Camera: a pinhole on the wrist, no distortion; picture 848 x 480 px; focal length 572.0 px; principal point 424.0 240.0 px. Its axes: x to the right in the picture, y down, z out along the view. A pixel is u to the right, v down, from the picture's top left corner.
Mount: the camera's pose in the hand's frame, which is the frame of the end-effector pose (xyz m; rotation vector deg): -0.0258 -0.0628 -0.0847 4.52 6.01 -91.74
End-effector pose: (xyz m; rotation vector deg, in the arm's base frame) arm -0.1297 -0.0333 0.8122 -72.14 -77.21 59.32
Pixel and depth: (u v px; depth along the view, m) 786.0 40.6 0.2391
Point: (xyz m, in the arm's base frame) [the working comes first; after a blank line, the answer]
In the camera's frame: 0.1513 -0.0834 0.2391

-0.3043 -0.1619 1.0139
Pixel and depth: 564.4 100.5 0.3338
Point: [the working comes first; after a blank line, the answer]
In the camera's frame: 0.0819 -0.0814 0.3338

-0.3959 -0.1469 0.9420
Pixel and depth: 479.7 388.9 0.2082
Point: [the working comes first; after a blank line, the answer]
In the camera's frame: 0.0203 0.0542 0.2082

-0.2634 -0.0092 0.9041
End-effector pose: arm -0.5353 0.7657 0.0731 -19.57 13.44 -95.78
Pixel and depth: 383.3 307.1 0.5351
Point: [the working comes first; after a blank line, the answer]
In the camera's frame: -0.0381 0.0628 0.5351

-0.4628 0.7515 0.5282
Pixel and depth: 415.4 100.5 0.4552
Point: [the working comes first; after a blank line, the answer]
In the camera's frame: -0.0068 -0.1110 0.4552

-0.4877 0.9243 0.4441
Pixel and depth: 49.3 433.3 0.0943
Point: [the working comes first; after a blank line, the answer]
In the camera's frame: -0.0618 0.0319 0.0943

-0.5433 0.7587 0.0931
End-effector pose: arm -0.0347 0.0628 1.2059 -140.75 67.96 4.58
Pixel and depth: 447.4 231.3 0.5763
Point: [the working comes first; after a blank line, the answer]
In the camera's frame: 0.0236 -0.0088 0.5763

0.1247 0.3544 0.8199
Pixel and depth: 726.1 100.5 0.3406
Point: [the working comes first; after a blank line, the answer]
In the camera's frame: 0.1799 -0.0831 0.3406

0.1364 0.3884 1.1101
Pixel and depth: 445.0 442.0 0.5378
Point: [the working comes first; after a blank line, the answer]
In the camera's frame: 0.0197 0.1899 0.5378

0.2441 0.1911 0.8126
